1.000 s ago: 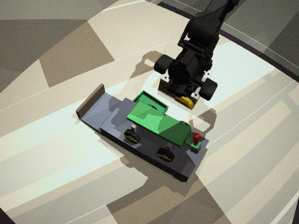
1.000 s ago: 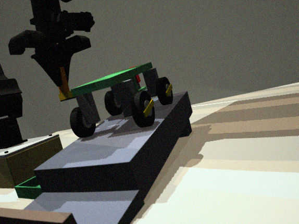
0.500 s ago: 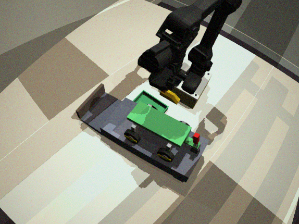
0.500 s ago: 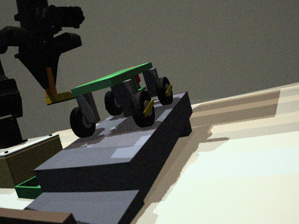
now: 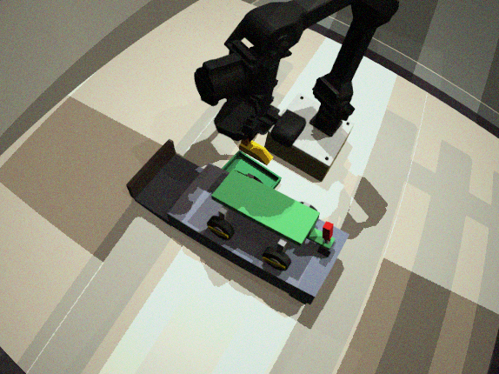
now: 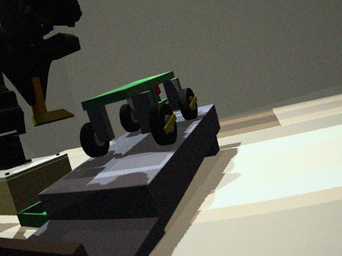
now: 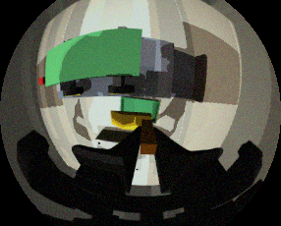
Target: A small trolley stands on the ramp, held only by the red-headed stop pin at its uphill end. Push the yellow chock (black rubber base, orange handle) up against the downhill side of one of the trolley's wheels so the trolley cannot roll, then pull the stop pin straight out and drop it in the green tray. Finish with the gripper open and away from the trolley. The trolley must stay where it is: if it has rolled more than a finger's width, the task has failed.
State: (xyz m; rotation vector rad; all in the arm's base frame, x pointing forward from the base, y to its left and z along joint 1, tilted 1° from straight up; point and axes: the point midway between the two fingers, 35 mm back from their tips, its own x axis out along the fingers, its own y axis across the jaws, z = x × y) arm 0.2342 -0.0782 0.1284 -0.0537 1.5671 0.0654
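My gripper tip is 60 mm short of the red-headed stop pin, 230 mm to the right of it and 30 mm above it. Round my gripper tip: trolley: 90 mm ahead, 120 mm to the left, 50 mm below; then yellow chock: 20 mm to the left, 10 mm below; then green tray: 30 mm behind, 10 mm to the left, 170 mm below.
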